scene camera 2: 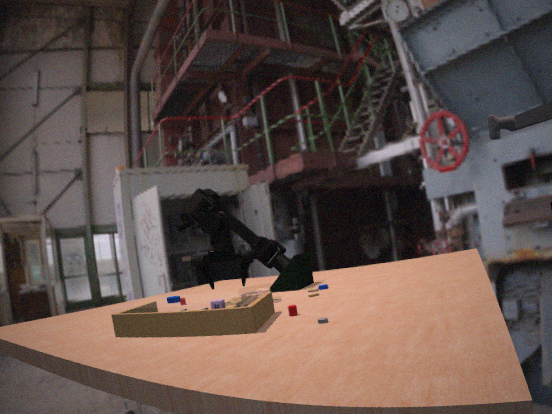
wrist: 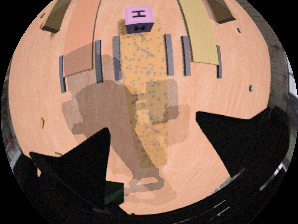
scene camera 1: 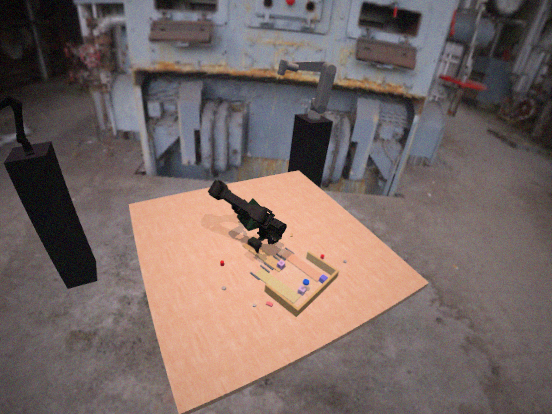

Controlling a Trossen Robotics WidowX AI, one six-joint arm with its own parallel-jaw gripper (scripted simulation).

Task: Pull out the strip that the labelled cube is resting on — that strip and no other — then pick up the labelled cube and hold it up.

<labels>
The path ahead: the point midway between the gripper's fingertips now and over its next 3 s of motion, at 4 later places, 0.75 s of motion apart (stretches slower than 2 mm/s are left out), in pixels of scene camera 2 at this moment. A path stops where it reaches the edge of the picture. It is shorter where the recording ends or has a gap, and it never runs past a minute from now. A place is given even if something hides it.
My gripper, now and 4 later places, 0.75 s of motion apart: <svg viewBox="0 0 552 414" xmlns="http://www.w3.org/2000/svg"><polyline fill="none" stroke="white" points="228,287 218,288 214,294 217,308 226,293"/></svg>
</labels>
